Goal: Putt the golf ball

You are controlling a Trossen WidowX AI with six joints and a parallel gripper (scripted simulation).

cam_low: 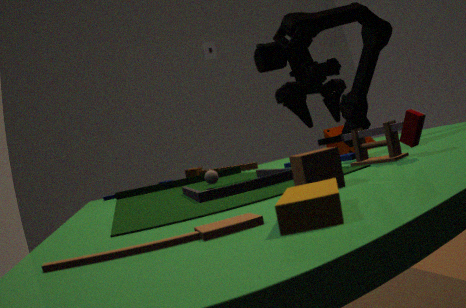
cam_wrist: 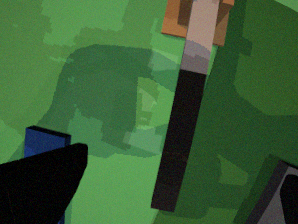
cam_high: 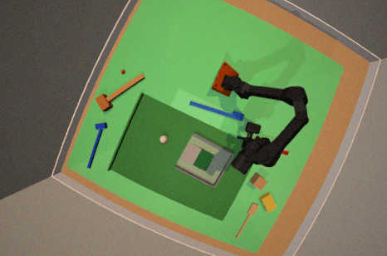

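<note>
My gripper tip is 12 cm to the right of the red putter, 4 cm above it and 1 cm past it. Round my gripper tip: white golf ball 39 cm to the right, 15 cm ahead, 8 cm below; brown block 19 cm ahead, 18 cm to the left, 7 cm below; yellow block 30 cm to the left, 29 cm ahead, 9 cm below.
</note>
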